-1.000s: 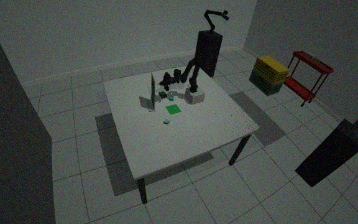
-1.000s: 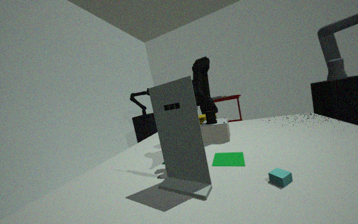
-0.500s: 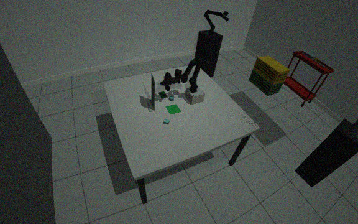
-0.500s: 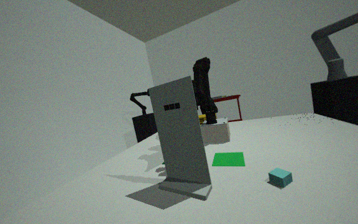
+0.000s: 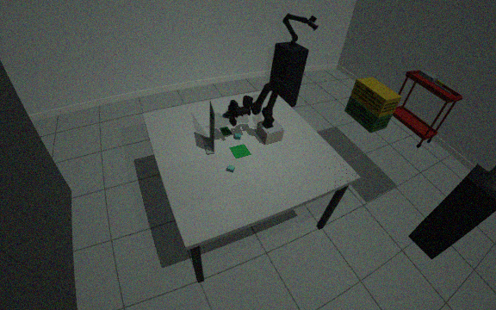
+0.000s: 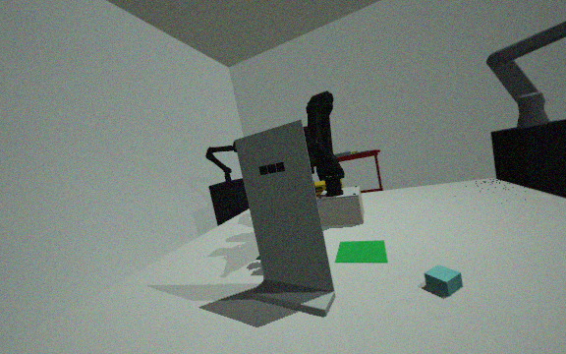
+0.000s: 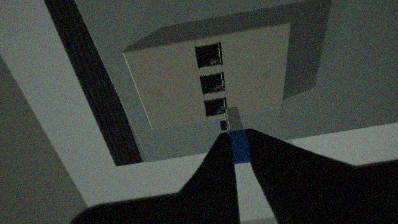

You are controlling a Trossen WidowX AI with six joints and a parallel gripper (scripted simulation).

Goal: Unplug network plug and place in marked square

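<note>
Right now the green marked square is 9 cm behind my gripper tip, 12 cm to the left of it and 26 cm below it. From my gripper tip the other things lie so: thin pale tab (1 cm ahead); then blue network plug (right at my gripper tip); then grey upright panel (7 cm ahead, 3 cm to the right, 10 cm below).
</note>
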